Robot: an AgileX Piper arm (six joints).
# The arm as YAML. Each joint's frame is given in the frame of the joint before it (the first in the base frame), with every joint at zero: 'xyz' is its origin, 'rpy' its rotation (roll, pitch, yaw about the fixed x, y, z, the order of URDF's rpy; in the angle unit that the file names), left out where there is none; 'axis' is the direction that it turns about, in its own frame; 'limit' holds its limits. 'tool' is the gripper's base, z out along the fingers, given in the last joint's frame.
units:
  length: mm
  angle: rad
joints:
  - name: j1
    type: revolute
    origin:
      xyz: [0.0, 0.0, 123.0]
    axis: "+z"
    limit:
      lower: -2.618
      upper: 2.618
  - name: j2
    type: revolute
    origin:
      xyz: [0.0, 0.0, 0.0]
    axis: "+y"
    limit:
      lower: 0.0
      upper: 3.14
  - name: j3
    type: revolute
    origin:
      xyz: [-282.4, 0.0, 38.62]
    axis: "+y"
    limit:
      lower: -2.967
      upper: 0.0
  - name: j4
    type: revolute
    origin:
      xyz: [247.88, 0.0, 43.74]
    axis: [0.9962, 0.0, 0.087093]
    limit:
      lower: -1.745
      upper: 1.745
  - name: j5
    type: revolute
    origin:
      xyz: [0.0, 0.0, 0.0]
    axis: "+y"
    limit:
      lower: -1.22
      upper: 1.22
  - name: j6
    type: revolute
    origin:
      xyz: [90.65, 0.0, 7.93]
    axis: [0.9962, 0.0, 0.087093]
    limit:
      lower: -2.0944
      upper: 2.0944
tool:
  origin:
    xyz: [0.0, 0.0, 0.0]
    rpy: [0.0, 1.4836, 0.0]
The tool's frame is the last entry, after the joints.
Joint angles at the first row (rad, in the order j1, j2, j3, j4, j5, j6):
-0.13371 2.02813 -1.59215 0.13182 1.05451 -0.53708
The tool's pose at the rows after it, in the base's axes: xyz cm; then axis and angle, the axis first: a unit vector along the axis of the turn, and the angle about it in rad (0 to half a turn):
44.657, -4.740, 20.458, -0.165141, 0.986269, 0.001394, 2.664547
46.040, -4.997, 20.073, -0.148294, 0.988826, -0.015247, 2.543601
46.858, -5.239, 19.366, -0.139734, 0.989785, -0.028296, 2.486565
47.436, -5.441, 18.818, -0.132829, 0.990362, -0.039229, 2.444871
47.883, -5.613, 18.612, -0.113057, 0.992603, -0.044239, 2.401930
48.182, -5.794, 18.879, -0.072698, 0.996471, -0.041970, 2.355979
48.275, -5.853, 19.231, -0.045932, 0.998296, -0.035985, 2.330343
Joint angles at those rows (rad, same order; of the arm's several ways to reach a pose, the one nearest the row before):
-0.13372 2.06037 -1.60947 0.20188 0.75933 -0.58057
-0.13370 2.08478 -1.61160 0.22892 0.61113 -0.58054
-0.13372 2.10973 -1.61222 0.23390 0.52381 -0.57858
-0.13372 2.12881 -1.61224 0.23390 0.45761 -0.57378
-0.13372 2.13998 -1.61224 0.23390 0.39981 -0.54151
-0.13371 2.14042 -1.61225 0.21975 0.35054 -0.45502
-0.13371 2.13585 -1.61225 0.21722 0.32966 -0.40150

